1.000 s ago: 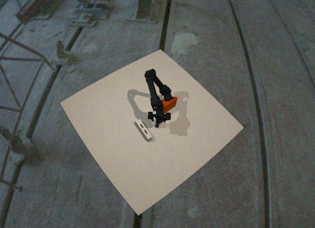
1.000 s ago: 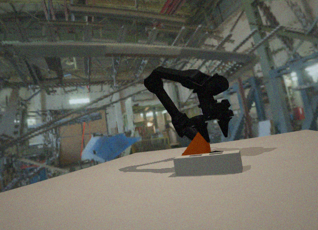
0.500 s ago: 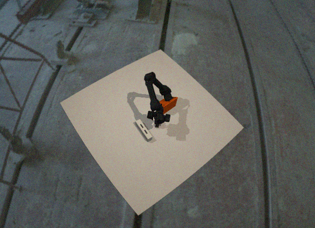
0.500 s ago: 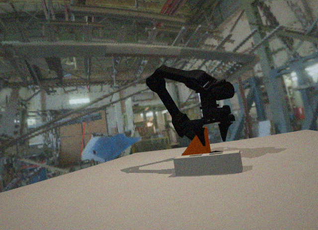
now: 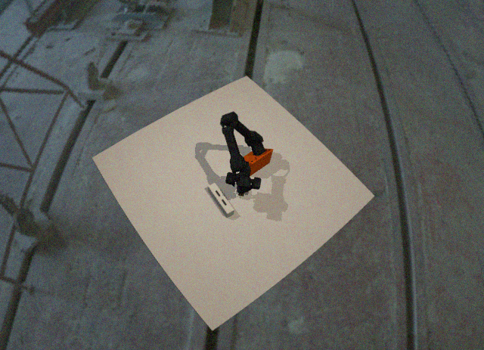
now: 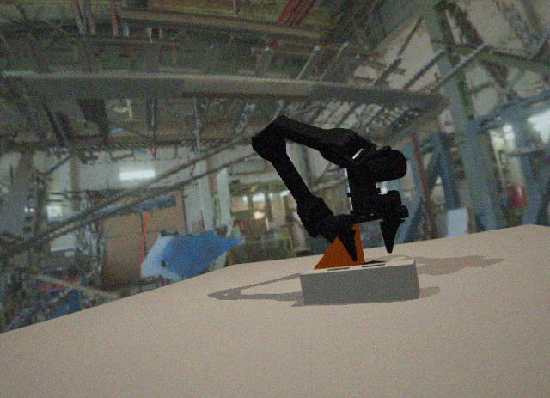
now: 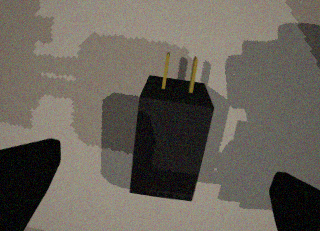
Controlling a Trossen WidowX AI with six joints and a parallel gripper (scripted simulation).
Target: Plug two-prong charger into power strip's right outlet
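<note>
Right now the dark charger is 30 mm below my gripper tip, 10 mm to the left of it and 10 mm ahead of it.
</note>
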